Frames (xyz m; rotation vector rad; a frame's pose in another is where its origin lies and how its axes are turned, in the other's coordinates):
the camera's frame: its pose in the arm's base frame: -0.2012 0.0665 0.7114 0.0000 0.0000 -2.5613
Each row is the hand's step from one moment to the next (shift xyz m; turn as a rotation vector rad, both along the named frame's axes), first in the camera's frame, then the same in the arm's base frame.
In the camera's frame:
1: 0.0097 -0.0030 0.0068 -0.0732 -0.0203 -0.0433
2: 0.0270 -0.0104 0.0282 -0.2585 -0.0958 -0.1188
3: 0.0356 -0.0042 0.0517 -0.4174 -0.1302 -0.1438
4: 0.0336 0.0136 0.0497 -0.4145 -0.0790 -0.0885
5: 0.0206 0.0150 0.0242 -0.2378 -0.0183 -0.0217
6: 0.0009 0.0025 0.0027 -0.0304 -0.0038 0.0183
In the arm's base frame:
1: -0.0098 -0.0028 0.0068 0.0501 0.0571 -0.0433
2: -0.0283 -0.0061 0.0282 0.1637 0.2218 -0.1188
3: -0.0321 -0.0160 0.0517 0.2777 0.3377 -0.1438
4: -0.0206 -0.0298 0.0497 0.3033 0.2933 -0.0885
5: -0.0090 -0.0238 0.0242 0.1888 0.1457 -0.0217
6: 0.0006 -0.0026 0.0027 0.0233 0.0198 0.0183

